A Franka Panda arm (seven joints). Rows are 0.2 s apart.
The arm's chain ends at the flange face. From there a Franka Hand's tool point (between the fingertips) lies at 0.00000 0.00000 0.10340 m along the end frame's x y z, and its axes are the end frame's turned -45 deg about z.
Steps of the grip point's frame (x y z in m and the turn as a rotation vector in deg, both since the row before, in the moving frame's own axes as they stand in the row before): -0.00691, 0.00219, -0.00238, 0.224, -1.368, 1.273; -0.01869, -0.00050, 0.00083, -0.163, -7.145, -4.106; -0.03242, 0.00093, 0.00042, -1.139, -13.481, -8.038; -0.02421, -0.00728, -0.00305, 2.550, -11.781, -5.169; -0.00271, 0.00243, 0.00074, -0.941, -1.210, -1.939; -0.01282, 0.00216, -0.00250, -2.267, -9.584, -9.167; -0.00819, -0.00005, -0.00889, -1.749, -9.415, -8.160; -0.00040, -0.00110, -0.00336, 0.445, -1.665, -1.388; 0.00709, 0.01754, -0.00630, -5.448, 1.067, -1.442
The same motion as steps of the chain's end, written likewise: -0.00129, 0.00500, -0.00235, -0.809, -1.126, 1.273; -0.00502, 0.00325, 0.00163, -5.168, -4.937, -4.106; -0.00801, 0.00406, 0.00328, -10.338, -8.727, -8.038; -0.00467, -0.00053, -0.00077, -6.527, -10.134, -5.169; 0.00010, 0.00088, 0.00078, -1.521, -0.190, -1.939; 0.00051, -0.00514, -0.00098, -8.380, -5.174, -9.167; 0.00287, -0.00907, -0.00745, -7.894, -5.421, -8.160; 0.00161, -0.00208, -0.00331, -0.863, -1.492, -1.388; 0.00905, 0.00191, -0.00582, -3.098, 4.607, -1.442
